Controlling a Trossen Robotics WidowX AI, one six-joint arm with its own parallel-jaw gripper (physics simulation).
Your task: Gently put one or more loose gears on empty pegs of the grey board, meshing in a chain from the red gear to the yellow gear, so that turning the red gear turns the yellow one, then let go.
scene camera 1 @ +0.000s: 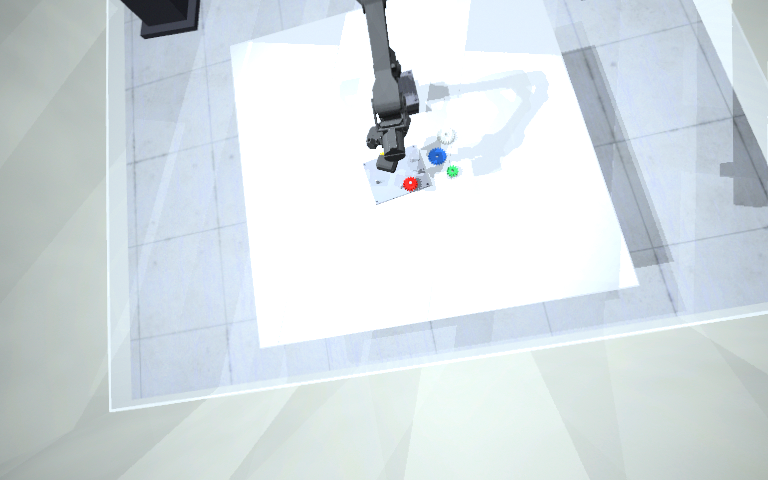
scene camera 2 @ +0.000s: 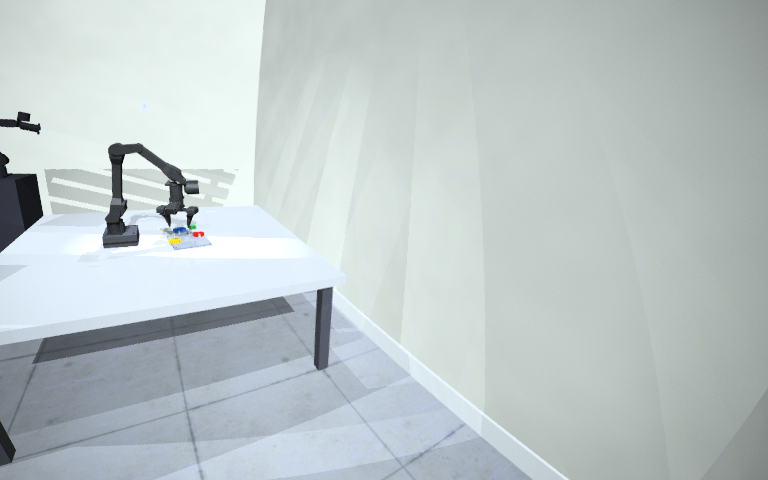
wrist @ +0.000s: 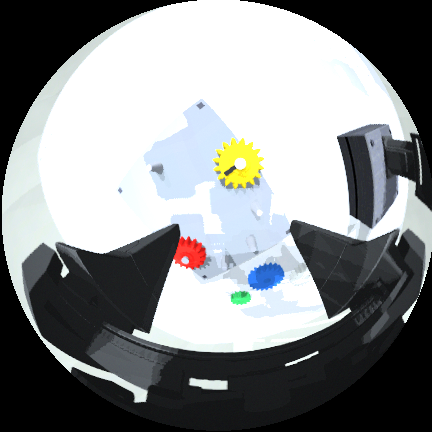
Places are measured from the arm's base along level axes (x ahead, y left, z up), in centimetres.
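Where they show: gripper, fingertip midpoint: [scene camera 2: 179,227] [wrist: 236,227]; arm's base, link origin: [scene camera 2: 116,232] [wrist: 389,155].
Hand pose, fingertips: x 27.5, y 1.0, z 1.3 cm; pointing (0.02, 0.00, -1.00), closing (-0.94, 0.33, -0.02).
Each offset is from my fingertips to the centre of the thing. "spot": to the spot under its first point. Level surfaces: height alone.
The grey board {dx +3.4, dy -0.6, dz -5.3 cm} [scene camera 1: 385,193] [scene camera 2: 192,243] [wrist: 190,135] lies flat. The red gear {spot: dx +8.8, dy +4.8, dz -3.9 cm} [scene camera 1: 410,183] [scene camera 2: 198,233] [wrist: 192,251] and yellow gear {dx -2.2, dy -4.1, dz -5.2 cm} [scene camera 1: 382,153] [scene camera 2: 174,241] [wrist: 231,156] sit on its pegs, apart. Bare pegs {dx +6.6, dy -7.6, dz -5.0 cm} [wrist: 157,169] {dx -0.7, dy +6.0, dz -5.0 cm} [wrist: 252,243] show. The blue gear {dx -1.4, dy +15.1, dz -6.0 cm} [scene camera 1: 437,156] [scene camera 2: 179,229] [wrist: 266,276], small green gear {dx +4.7, dy +20.1, dz -6.0 cm} [scene camera 1: 452,170] [scene camera 2: 192,226] [wrist: 240,298] and white gear {dx -9.4, dy +18.9, dz -6.0 cm} [scene camera 1: 446,135] lie loose beside the board. The white gear is faint in the wrist view. My gripper [scene camera 1: 380,151] [scene camera 2: 179,225] [wrist: 236,227] is open and empty, low above the board; the arm partly hides the yellow gear from above.
The arm's base [scene camera 2: 120,236] [wrist: 367,175] stands on the white table {dz -6.9 cm} [scene camera 1: 453,254] [scene camera 2: 226,274], behind the board. A dark pedestal [scene camera 1: 169,19] [scene camera 2: 19,206] with another arm stands off the table. Glare and shadows blur the board's outline in places.
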